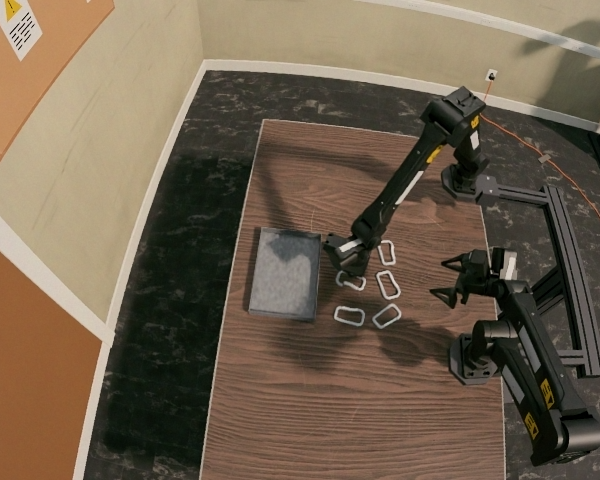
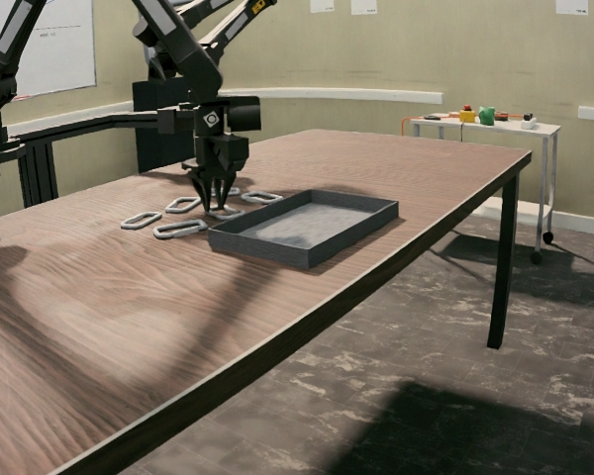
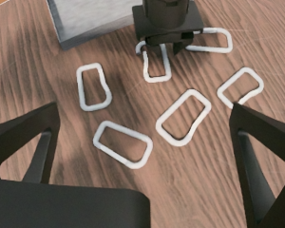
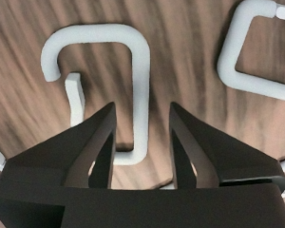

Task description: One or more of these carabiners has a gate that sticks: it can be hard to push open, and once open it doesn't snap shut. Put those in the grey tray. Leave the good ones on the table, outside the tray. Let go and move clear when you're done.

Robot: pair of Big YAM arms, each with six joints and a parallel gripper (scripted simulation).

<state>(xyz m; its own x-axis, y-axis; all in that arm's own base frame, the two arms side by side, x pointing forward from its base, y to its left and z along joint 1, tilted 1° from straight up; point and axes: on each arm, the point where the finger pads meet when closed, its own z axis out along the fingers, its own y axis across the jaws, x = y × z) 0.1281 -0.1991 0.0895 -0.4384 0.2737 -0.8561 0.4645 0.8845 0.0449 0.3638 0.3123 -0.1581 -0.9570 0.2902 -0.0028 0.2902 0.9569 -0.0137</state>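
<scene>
My right hand is 210 mm short of the grey tray, 30 mm to the right of it and 10 mm above it.
</scene>
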